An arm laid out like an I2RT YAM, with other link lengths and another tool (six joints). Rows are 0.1 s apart.
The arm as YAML. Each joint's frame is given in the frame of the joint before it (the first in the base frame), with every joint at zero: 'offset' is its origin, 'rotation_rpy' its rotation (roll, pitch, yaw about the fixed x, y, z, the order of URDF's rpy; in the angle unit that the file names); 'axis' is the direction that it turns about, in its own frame. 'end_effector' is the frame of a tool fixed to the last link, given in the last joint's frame.
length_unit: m
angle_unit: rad
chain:
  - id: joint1
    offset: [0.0, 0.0, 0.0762]
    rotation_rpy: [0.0, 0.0, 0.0]
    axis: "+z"
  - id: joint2
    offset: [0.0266, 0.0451, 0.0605]
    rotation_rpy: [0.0, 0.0, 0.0]
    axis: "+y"
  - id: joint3
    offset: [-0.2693, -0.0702, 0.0]
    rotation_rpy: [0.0, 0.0, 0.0]
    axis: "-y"
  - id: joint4
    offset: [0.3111, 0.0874, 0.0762]
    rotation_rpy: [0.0, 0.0, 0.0]
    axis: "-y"
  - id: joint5
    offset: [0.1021, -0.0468, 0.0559]
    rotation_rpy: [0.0, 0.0, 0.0]
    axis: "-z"
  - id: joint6
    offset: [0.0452, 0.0, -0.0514]
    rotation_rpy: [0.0, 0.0, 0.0]
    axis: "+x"
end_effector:
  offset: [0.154, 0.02, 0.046]
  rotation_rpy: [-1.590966, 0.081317, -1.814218]
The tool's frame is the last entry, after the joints.
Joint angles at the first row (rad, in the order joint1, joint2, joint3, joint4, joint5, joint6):
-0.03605 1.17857 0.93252 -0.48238 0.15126 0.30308
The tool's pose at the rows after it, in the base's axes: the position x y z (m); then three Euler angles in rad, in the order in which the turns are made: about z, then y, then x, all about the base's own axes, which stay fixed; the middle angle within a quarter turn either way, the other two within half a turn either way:
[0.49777 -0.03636 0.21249 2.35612 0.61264 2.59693]
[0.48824 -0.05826 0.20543 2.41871 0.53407 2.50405]
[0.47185 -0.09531 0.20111 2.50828 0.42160 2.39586]
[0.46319 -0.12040 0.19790 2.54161 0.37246 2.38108]
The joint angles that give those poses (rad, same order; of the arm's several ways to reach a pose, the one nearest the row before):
-0.03948 1.18888 0.93254 -0.51366 0.18902 0.30347
-0.04255 1.19343 0.93250 -0.54684 0.29125 0.32138
-0.07039 1.19534 0.93252 -0.58843 0.41294 0.35458
-0.12263 1.19536 0.93214 -0.60292 0.41792 0.35535

